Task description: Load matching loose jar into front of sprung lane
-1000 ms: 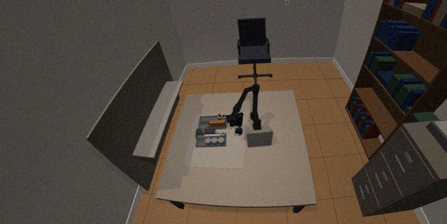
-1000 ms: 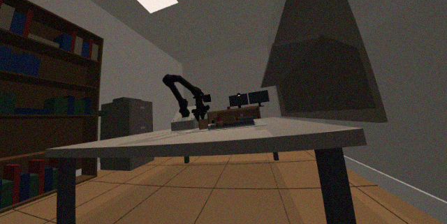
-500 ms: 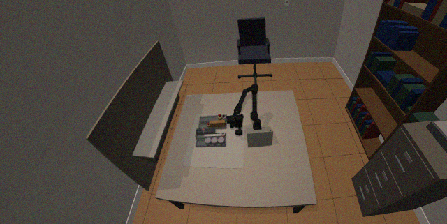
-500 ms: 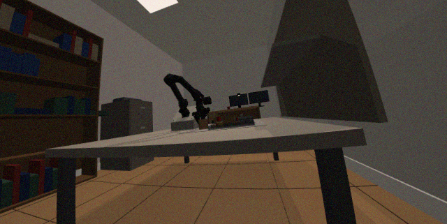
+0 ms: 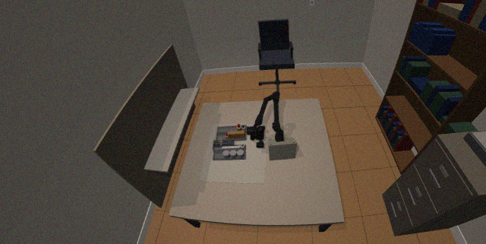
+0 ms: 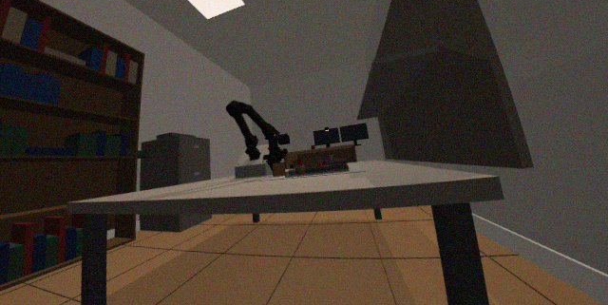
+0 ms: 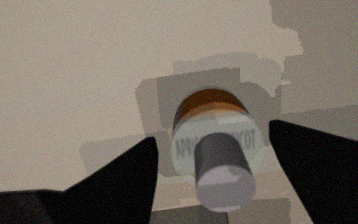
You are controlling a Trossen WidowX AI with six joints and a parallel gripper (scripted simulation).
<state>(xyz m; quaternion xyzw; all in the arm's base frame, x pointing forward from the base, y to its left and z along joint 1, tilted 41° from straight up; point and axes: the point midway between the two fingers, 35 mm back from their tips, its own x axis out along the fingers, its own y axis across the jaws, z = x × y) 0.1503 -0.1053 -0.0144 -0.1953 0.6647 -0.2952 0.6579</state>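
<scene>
Now: the brown block 120 mm to the right of my gripper tip, 60 mm ahead of it and 10 mm above it. Also, from my gripper tip: grey lane unit: 310 mm ahead, 30 mm to the right.
</scene>
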